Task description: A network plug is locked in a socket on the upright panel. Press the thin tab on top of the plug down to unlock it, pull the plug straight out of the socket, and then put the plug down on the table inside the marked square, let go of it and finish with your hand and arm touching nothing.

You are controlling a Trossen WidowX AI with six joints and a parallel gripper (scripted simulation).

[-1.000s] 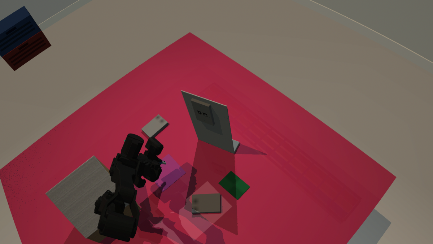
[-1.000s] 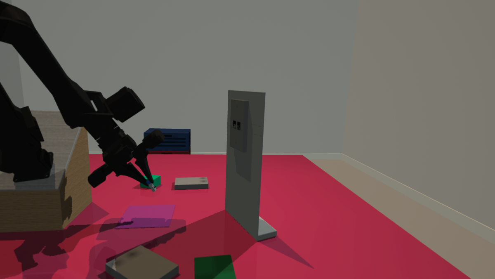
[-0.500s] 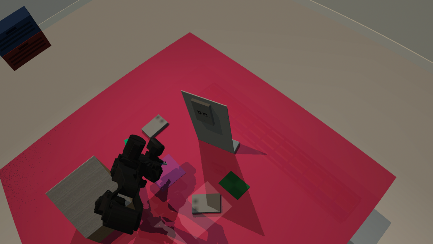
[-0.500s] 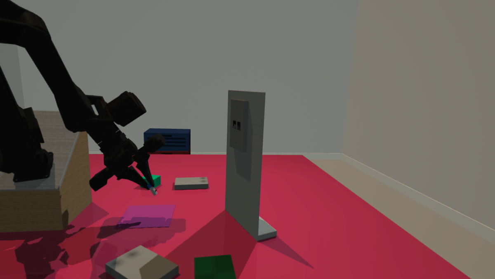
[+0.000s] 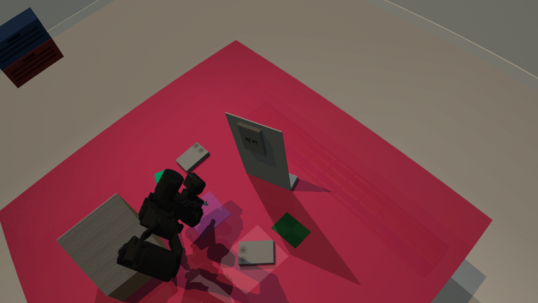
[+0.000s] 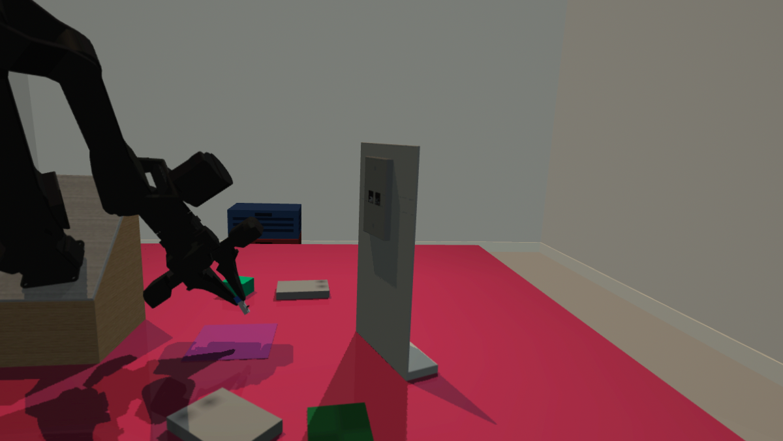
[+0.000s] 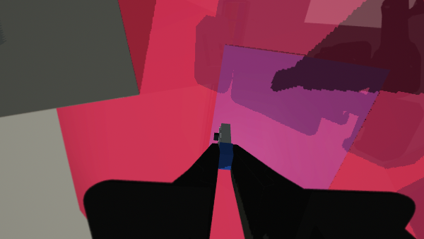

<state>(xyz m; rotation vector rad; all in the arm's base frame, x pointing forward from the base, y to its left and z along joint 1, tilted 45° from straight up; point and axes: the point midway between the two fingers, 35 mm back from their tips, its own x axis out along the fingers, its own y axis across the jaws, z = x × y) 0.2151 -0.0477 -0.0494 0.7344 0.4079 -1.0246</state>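
The purple square is 6 cm below my gripper tip and 1 cm behind it. The rest, counted from my gripper tip: network plug: right at my gripper tip; then green cube: 21 cm to the left, 5 cm below, 2 cm behind; then thin pale tab: 1 cm ahead.
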